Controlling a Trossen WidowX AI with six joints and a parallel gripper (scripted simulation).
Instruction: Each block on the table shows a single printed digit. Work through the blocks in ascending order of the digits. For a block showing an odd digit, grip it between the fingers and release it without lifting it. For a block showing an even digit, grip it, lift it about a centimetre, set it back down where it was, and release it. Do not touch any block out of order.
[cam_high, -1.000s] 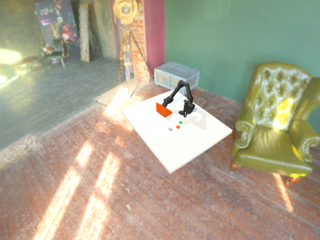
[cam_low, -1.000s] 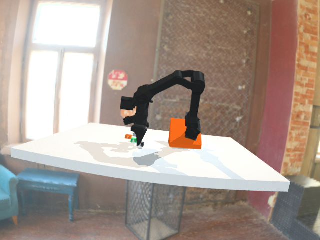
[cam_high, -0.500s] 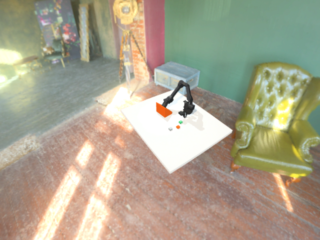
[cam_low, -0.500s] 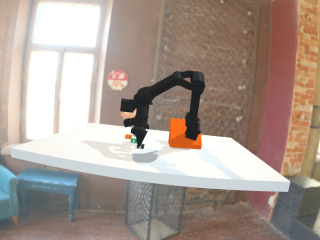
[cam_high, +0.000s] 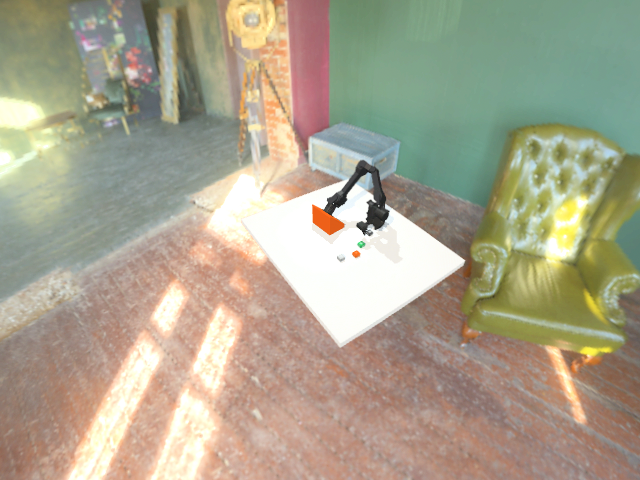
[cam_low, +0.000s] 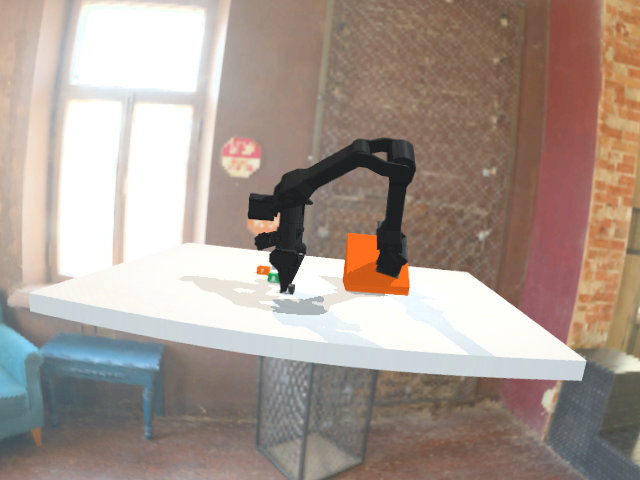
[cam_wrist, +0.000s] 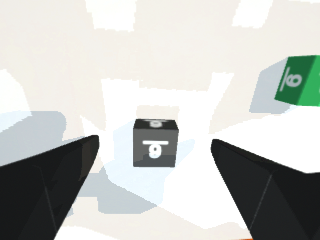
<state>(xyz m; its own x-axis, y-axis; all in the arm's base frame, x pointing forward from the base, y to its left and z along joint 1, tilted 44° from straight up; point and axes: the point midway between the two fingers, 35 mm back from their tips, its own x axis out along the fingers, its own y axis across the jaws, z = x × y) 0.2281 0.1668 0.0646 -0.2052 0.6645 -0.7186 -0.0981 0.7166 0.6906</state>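
The black block lies right at my gripper tip. Also, from my gripper tip: grey block 260 mm to the right, 100 mm ahead; then orange block 170 mm to the right, 120 mm ahead; then green block 100 mm to the right, 60 mm ahead.
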